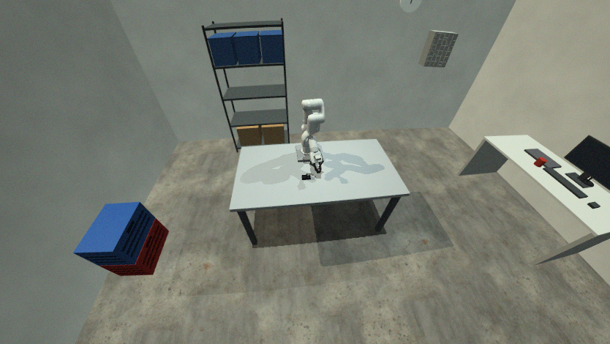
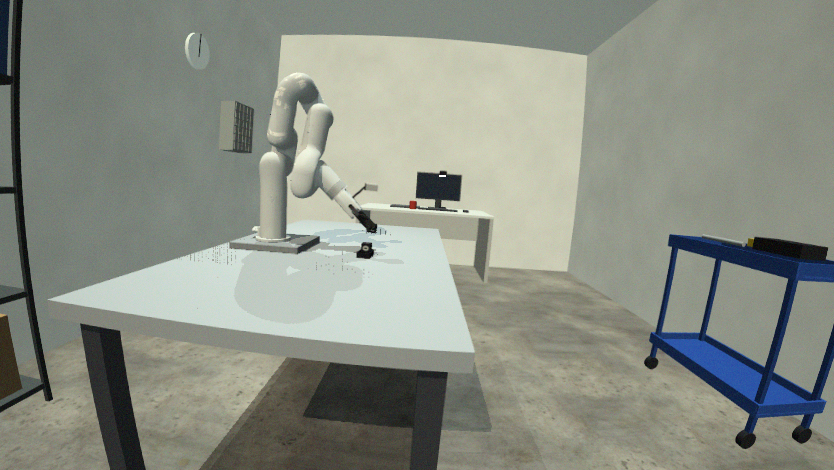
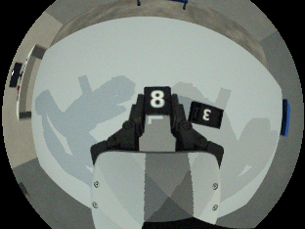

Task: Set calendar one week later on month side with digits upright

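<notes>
My gripper is now 10 mm short of the cube, 10 mm to the right of it and 10 mm above it.
</notes>
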